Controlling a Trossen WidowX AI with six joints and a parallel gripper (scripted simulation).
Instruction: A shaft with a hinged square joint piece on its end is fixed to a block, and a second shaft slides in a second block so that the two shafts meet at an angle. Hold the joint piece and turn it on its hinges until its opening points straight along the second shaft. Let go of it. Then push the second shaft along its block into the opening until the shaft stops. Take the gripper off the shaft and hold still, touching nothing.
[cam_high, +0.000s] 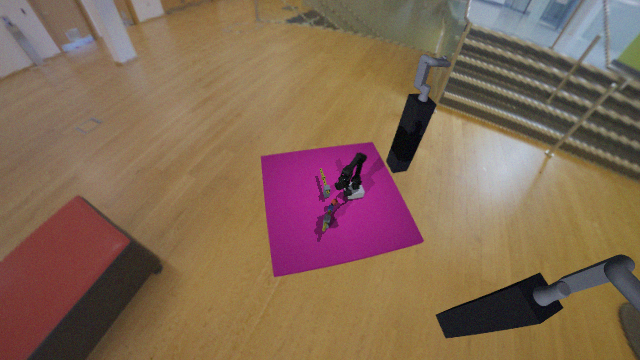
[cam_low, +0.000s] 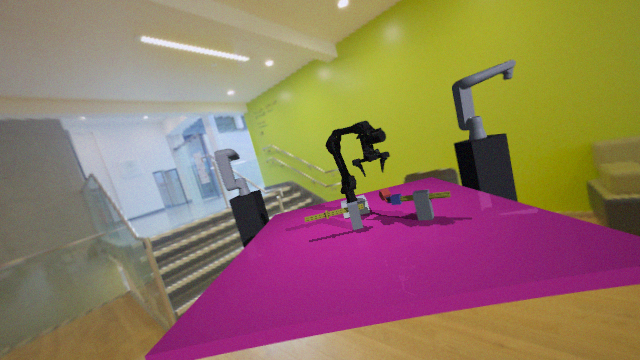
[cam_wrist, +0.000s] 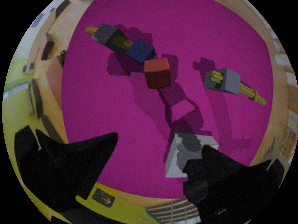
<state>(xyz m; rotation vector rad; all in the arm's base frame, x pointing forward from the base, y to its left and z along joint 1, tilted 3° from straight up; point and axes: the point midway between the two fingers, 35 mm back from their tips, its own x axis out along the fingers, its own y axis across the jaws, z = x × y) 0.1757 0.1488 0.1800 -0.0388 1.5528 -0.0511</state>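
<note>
Right now my gripper tip is 100 mm above the dark red square joint piece, 80 mm short of it and 20 mm to the right of it.
</note>
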